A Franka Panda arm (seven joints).
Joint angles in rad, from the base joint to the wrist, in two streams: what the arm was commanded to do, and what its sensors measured. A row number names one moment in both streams.
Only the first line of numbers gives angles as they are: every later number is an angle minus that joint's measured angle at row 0.
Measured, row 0: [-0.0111, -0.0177, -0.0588, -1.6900, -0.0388, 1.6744, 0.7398]
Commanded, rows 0 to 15: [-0.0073, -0.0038, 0.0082, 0.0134, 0.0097, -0.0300, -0.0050]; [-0.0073, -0.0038, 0.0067, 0.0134, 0.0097, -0.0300, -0.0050]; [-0.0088, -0.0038, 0.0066, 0.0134, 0.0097, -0.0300, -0.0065]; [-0.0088, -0.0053, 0.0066, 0.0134, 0.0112, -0.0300, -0.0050]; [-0.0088, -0.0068, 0.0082, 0.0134, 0.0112, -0.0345, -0.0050]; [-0.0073, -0.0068, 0.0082, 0.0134, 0.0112, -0.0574, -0.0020]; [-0.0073, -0.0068, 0.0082, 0.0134, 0.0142, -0.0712, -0.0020]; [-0.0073, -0.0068, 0.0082, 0.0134, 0.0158, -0.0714, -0.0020]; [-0.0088, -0.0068, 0.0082, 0.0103, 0.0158, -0.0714, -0.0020]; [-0.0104, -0.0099, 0.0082, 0.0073, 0.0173, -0.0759, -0.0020]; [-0.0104, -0.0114, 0.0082, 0.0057, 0.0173, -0.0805, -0.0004]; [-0.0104, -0.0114, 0.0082, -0.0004, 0.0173, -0.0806, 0.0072]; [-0.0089, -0.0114, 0.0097, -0.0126, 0.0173, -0.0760, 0.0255]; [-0.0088, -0.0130, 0.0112, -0.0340, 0.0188, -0.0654, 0.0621]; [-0.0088, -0.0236, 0.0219, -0.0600, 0.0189, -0.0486, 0.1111]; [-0.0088, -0.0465, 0.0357, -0.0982, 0.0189, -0.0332, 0.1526]
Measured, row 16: [0.0000, -0.0013, 0.0012, -0.0150, 0.0026, -0.0584, 0.0461]
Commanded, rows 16 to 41: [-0.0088, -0.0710, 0.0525, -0.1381, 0.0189, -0.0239, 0.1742]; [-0.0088, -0.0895, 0.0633, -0.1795, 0.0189, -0.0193, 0.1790]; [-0.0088, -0.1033, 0.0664, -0.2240, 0.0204, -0.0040, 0.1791]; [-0.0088, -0.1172, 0.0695, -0.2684, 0.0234, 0.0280, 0.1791]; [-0.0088, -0.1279, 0.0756, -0.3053, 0.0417, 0.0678, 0.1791]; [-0.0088, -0.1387, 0.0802, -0.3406, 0.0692, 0.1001, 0.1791]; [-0.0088, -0.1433, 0.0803, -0.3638, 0.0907, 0.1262, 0.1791]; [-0.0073, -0.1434, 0.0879, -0.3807, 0.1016, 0.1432, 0.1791]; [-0.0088, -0.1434, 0.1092, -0.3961, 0.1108, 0.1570, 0.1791]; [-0.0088, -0.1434, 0.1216, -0.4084, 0.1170, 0.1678, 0.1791]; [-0.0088, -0.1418, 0.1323, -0.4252, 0.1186, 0.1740, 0.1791]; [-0.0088, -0.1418, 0.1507, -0.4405, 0.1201, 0.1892, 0.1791]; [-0.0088, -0.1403, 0.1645, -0.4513, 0.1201, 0.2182, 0.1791]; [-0.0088, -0.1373, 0.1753, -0.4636, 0.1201, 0.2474, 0.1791]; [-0.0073, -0.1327, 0.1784, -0.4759, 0.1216, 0.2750, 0.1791]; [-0.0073, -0.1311, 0.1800, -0.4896, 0.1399, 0.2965, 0.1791]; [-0.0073, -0.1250, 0.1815, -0.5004, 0.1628, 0.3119, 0.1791]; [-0.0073, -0.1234, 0.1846, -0.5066, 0.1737, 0.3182, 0.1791]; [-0.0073, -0.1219, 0.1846, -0.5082, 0.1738, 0.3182, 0.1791]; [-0.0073, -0.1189, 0.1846, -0.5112, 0.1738, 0.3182, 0.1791]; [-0.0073, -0.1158, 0.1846, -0.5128, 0.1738, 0.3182, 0.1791]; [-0.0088, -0.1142, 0.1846, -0.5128, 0.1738, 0.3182, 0.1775]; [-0.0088, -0.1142, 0.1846, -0.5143, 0.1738, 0.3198, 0.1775]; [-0.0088, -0.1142, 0.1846, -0.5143, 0.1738, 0.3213, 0.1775]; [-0.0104, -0.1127, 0.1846, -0.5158, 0.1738, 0.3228, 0.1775]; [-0.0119, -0.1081, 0.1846, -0.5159, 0.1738, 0.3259, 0.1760]
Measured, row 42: [0.0006, -0.1069, 0.1730, -0.5023, 0.1579, 0.2996, 0.1708]
